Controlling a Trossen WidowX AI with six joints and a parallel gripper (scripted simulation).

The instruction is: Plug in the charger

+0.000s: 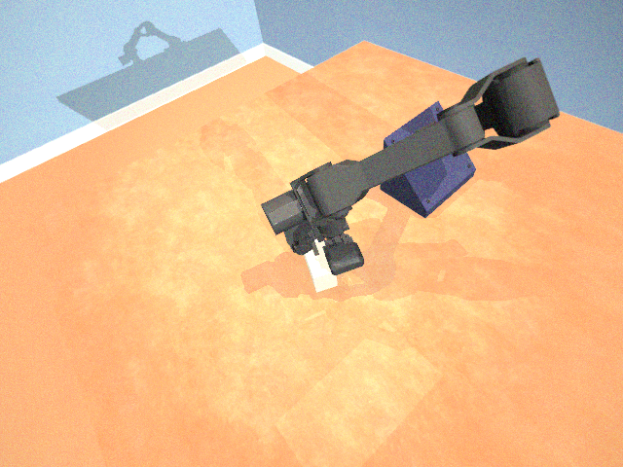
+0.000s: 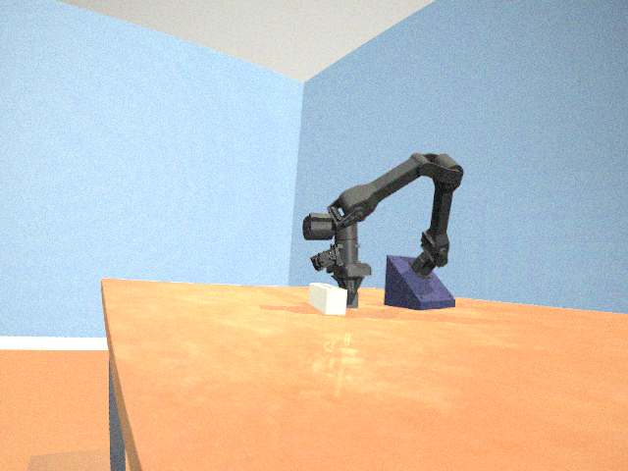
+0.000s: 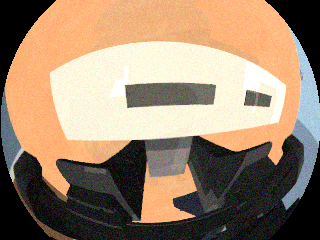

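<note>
My gripper tip is 20 mm short of the dark grey charger, 10 mm to the left of it and 10 mm below it.
</note>
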